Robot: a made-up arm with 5 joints. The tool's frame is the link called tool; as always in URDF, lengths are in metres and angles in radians.
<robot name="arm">
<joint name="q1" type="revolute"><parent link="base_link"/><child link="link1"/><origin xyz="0.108 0.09 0.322" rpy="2.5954 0.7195 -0.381"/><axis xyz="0 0 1"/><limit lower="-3.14" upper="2.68" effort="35" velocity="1.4"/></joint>
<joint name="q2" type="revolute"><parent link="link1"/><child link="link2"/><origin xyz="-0.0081 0.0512 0.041" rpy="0.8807 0.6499 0.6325"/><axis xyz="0 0 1"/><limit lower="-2.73" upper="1.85" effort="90" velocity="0.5"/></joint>
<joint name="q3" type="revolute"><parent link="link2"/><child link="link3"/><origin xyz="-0.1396 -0.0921 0.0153" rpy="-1.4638 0.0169 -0.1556"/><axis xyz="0 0 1"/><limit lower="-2.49" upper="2.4" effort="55" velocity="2.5"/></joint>
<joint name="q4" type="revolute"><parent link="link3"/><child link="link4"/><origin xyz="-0.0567 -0.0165 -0.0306" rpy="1.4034 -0.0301 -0.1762"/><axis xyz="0 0 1"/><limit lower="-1.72" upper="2.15" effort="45" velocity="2.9"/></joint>
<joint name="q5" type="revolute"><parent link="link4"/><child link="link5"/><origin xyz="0.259 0.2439 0.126" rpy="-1.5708 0 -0.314"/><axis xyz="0 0 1"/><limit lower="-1.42" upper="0.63" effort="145" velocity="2.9"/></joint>
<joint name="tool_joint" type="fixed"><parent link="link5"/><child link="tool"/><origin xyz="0.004 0.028 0.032" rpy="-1.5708 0 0"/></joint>
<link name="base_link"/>
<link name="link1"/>
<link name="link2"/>
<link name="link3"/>
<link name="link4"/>
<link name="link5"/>
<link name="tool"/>
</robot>
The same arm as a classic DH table. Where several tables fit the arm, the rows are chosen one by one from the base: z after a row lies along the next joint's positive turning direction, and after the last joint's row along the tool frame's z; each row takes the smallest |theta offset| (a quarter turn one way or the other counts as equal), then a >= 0, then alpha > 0; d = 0 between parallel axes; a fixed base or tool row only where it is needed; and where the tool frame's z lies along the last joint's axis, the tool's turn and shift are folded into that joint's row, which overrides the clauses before.
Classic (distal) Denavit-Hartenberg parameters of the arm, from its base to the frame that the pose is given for. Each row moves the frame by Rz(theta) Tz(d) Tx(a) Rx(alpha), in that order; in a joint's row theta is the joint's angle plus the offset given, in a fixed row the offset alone. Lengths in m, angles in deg.
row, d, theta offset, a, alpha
base (fixed), 0.2105, -69.14, -0.0456, 129.99
q1, -0.1146, 3.44, 0.0418, 59.55
q2, -0.0081, -53.6, -0.1234, -83.87
q3, -0.1486, -9.41, -0.0528, 80.42
q4, 0.1528, -16.24, 0.171, -90
q5, 0.344, 0, 0.004, -90
tool (fixed), 0.028, 0, 0, 0
Joint limits (deg, base to tool): -179.91..153.55 -156.42..106 -142.67..137.51 -98.55..123.19 -81.36..36.1

